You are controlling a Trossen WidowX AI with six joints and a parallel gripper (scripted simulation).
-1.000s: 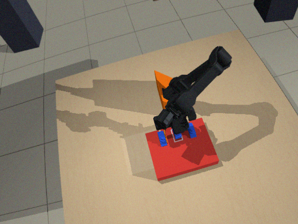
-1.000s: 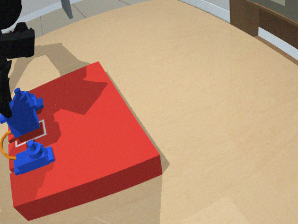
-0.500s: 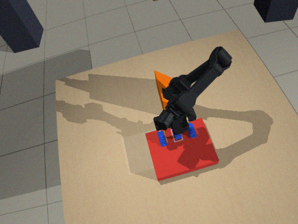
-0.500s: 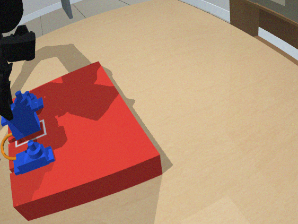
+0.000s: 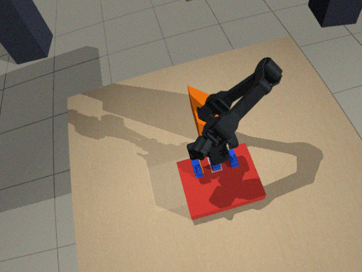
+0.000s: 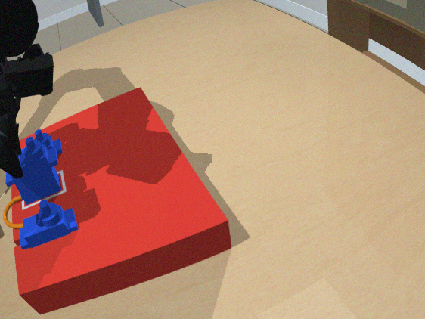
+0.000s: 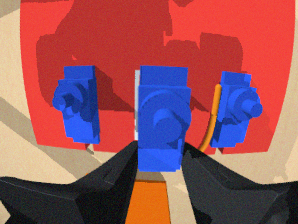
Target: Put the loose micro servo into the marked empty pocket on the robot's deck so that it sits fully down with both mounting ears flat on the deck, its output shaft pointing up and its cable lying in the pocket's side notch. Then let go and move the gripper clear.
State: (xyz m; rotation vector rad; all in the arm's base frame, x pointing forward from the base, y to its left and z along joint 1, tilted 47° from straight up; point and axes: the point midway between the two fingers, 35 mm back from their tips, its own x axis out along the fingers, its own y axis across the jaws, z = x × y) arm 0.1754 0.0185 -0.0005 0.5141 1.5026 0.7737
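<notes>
Now: gripper tip 12 cm short of the red deck, 2 cm to the right of it and 7 cm above it.
</notes>
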